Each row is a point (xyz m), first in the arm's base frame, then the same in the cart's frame.
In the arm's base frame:
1: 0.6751 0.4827 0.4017
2: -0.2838 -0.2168 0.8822
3: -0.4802 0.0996 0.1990
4: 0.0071 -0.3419 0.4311
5: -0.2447 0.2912 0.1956
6: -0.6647 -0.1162 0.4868
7: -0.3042 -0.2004 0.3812
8: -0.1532 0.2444 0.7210
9: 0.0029 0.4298 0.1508
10: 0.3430 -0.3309 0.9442
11: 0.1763 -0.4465 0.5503
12: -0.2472 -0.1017 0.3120
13: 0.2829 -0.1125 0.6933
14: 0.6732 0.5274 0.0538
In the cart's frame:
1: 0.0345 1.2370 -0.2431
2: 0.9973 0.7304 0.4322
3: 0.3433 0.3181 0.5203
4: 0.7606 0.4989 -0.0083
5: 0.1662 0.5324 0.3983
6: 0.7160 0.3150 0.6769
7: 0.6632 0.3799 0.3011
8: 0.5296 0.9201 0.4635
9: 0.0005 0.6969 0.2309
10: 1.0403 1.0307 -0.1314
11: 0.8939 0.6134 -0.1596
12: 0.5368 0.4110 0.2723
13: 0.7218 0.9377 -0.0666
14: -0.2241 1.0168 -0.3307

